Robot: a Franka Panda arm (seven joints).
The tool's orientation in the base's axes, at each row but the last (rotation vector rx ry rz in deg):
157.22, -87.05, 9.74
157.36, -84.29, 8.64
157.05, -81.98, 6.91
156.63, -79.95, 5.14
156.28, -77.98, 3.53
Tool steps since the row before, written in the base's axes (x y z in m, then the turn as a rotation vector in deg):
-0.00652, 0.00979, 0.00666, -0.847, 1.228, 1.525
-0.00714, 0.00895, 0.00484, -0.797, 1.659, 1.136
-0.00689, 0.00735, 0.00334, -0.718, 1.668, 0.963
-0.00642, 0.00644, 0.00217, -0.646, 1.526, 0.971
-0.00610, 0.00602, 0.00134, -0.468, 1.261, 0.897
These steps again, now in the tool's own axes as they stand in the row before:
-0.01107, -0.00005, -0.00775, -1.339, -0.017, -1.661
-0.01089, 0.00084, -0.00593, -1.706, -0.287, -1.298
-0.00963, 0.00147, -0.00422, -1.684, -0.359, -1.123
-0.00877, 0.00151, -0.00287, -1.527, -0.334, -1.117
-0.00835, 0.00136, -0.00191, -1.215, -0.322, -1.017

